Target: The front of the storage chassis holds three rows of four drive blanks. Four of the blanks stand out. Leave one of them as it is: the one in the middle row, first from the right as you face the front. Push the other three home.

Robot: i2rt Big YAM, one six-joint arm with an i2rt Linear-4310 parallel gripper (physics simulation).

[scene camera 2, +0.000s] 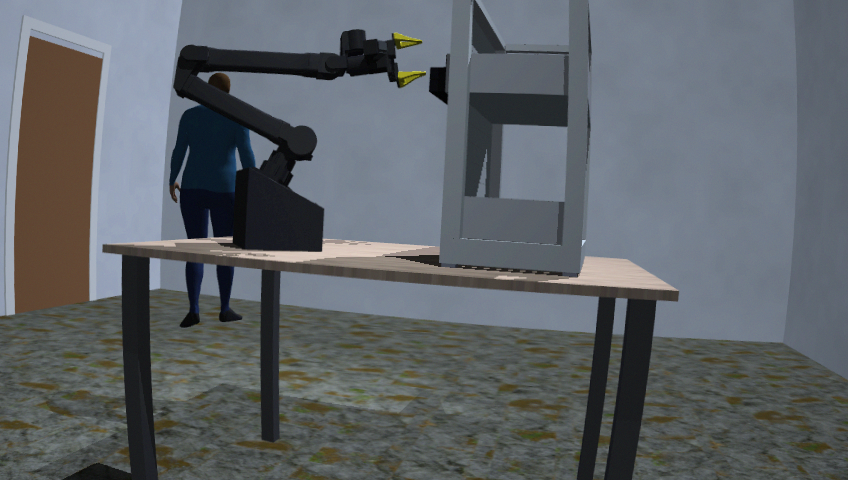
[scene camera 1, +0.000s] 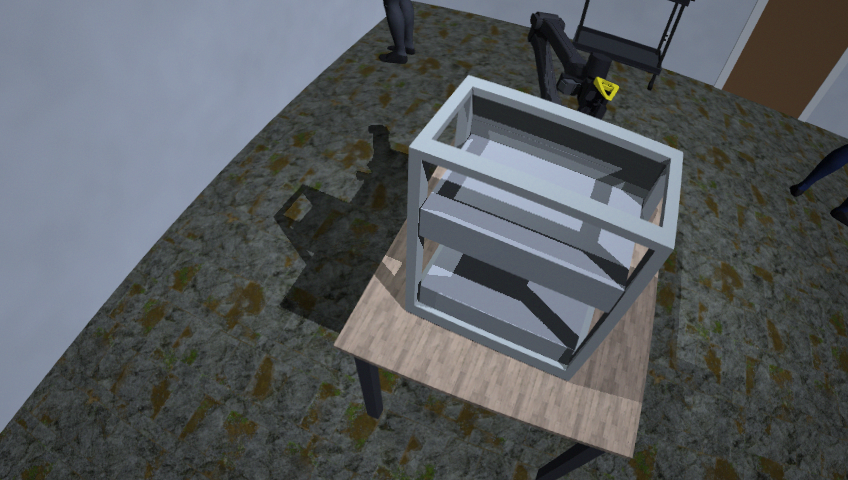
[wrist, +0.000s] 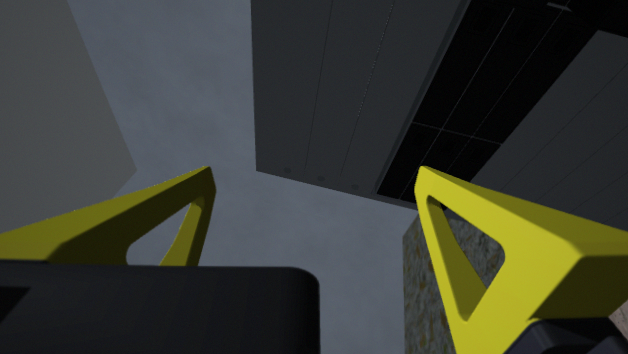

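Pixels of known places: gripper, fingertip midpoint: [scene camera 2: 424, 57] [scene camera 1: 599, 115] [wrist: 315, 177]; arm's base at its link origin: [scene camera 2: 270, 184].
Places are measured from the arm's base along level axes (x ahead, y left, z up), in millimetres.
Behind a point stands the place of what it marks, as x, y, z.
Note:
The storage chassis [scene camera 1: 414, 237] @(770, -181, 195) [scene camera 2: 458, 148] @(506, -177, 84) is a tall pale grey frame on the table. Scene camera 1 looks at it from the back, and its front faces the arm in scene camera 2. A dark block [scene camera 2: 438, 82] @(449, -139, 232) juts from the upper front; I cannot tell which blank or blanks it is. My gripper [scene camera 2: 423, 57] @(353, 148, 366) [wrist: 315, 177] @(353, 148, 366) is open and empty, in front of the chassis at about that block's height, its tips a little short of it. Dark grey panels [wrist: 325, 90] @(508, 184, 380) with thin seams fill the wrist view's upper right, beyond the fingers. Rows and individual blanks cannot be made out.
The wooden table [scene camera 1: 487, 380] @(884, 85, -162) [scene camera 2: 357, 272] @(350, -328, -171) carries the arm's black base [scene camera 2: 279, 214] @(68, -79, -75) and the chassis. A person [scene camera 2: 214, 148] stands behind the arm. A dark trolley [scene camera 1: 618, 50] stands beyond the table. Other legs [scene camera 1: 404, 26] show near the wall.

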